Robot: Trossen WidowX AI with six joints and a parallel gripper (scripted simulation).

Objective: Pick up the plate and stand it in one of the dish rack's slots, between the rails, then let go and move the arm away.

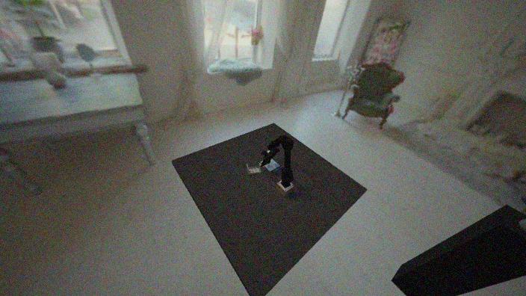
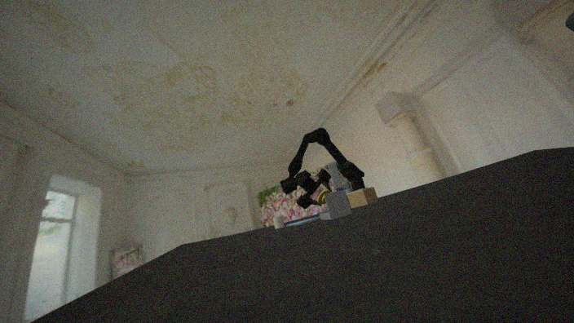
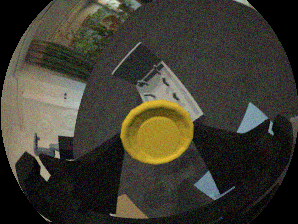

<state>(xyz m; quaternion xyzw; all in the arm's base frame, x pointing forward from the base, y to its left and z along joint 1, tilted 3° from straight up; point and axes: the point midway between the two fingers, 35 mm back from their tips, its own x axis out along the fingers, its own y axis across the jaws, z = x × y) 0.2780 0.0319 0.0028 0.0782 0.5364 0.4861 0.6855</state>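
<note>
My gripper tip is 30 mm short of the grey dish rack, 60 mm to the right of it and 50 mm above it. From my gripper tip the other things lie so: blue spoon 70 mm behind, 170 mm to the right, 70 mm below; light blue pad 30 mm ahead, 140 mm to the right, 70 mm below; yellow plate 10 mm to the right, 10 mm above.
</note>
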